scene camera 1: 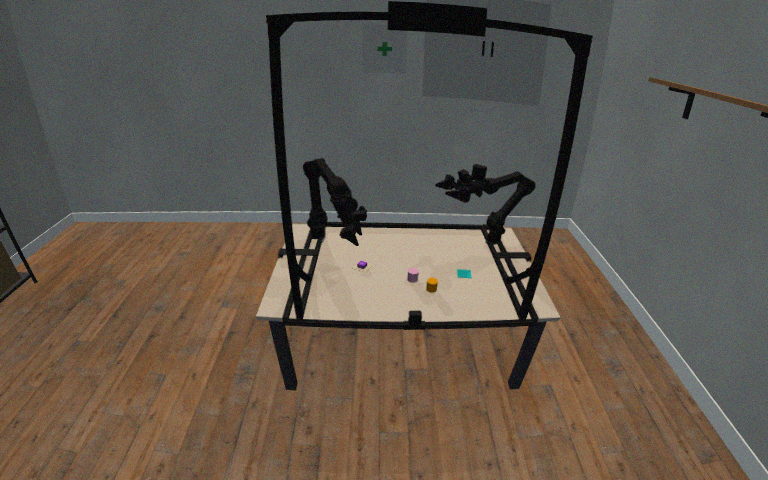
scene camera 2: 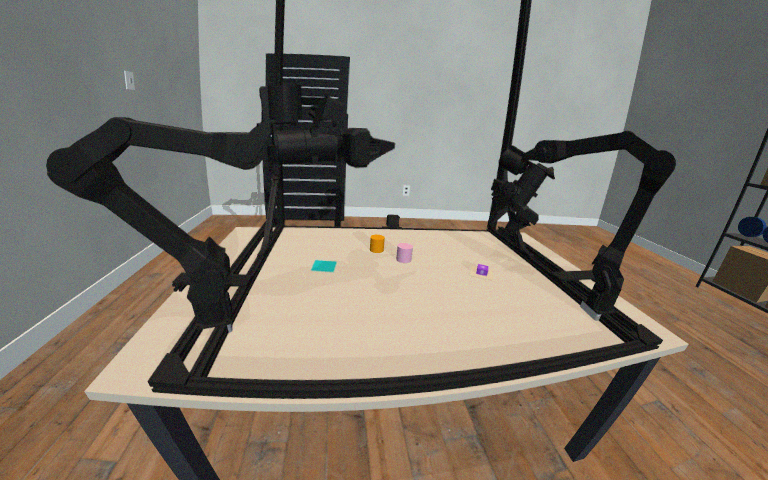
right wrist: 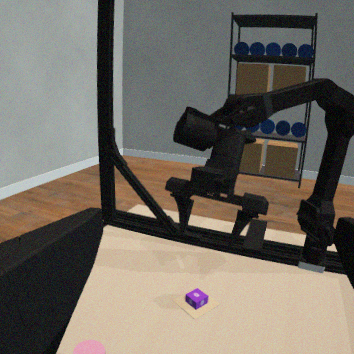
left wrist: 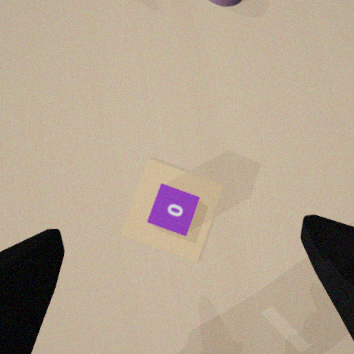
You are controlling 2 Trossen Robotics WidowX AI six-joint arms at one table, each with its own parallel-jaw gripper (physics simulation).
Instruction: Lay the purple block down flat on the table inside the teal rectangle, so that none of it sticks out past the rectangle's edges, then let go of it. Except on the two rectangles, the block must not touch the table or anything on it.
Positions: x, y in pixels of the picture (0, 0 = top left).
Labels:
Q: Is my left gripper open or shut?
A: Open.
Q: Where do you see a purple block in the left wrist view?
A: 172, 209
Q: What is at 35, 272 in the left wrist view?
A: My left gripper.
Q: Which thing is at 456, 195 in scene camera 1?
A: My right gripper.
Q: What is my right gripper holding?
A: Nothing.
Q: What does my left gripper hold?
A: Nothing.

